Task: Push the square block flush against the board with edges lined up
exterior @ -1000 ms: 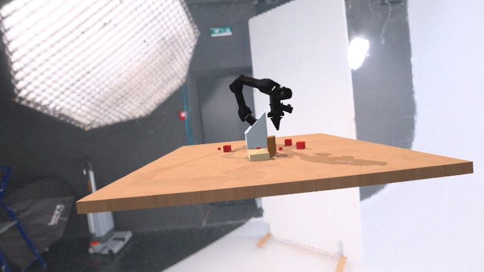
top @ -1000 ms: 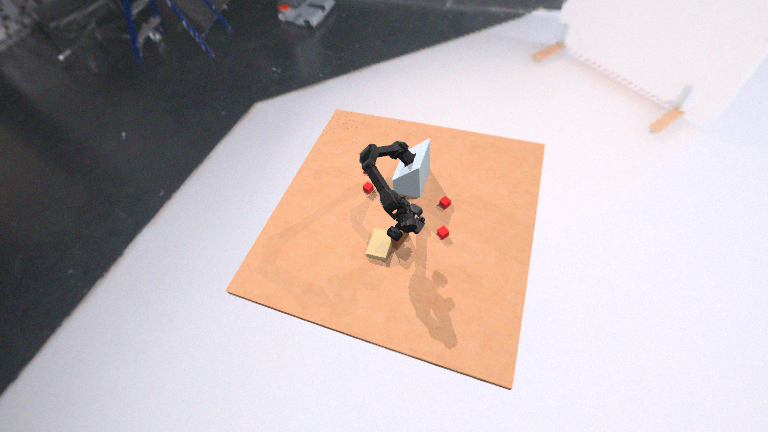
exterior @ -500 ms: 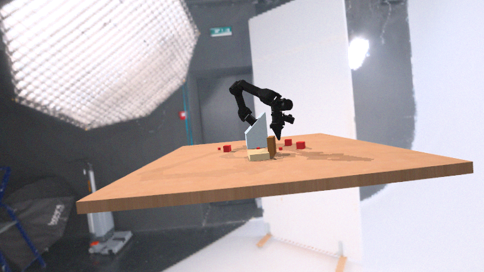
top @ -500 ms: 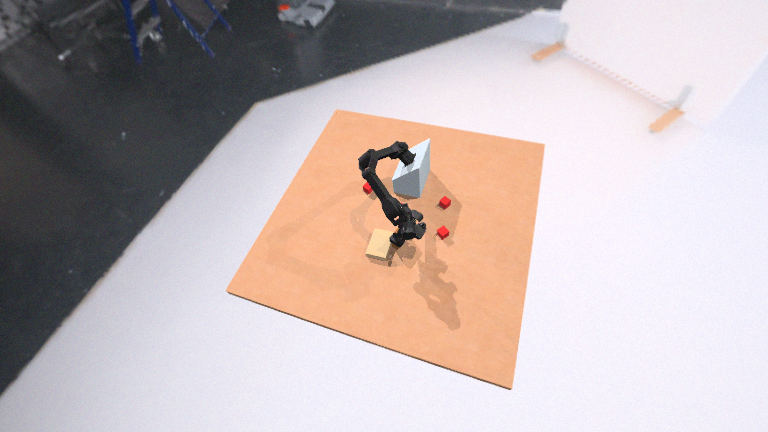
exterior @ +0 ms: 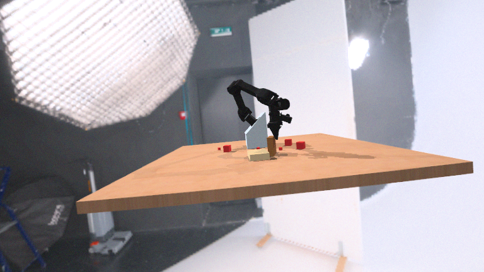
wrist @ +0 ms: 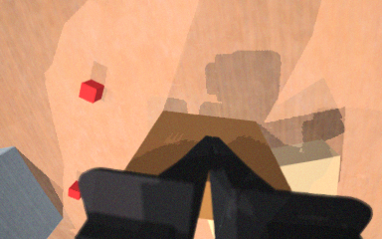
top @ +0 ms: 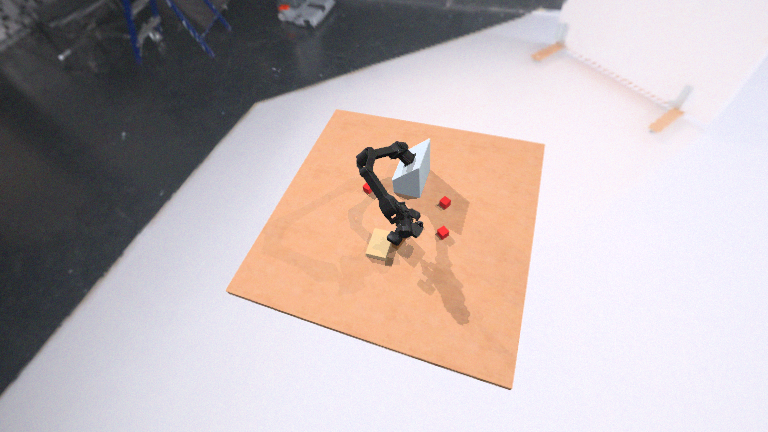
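My gripper tip is now 10 mm past the square block, 30 mm to the left of it and 30 mm above it. From my gripper tip the other things lie so: board: 40 mm ahead, 110 mm to the right, 60 mm below.
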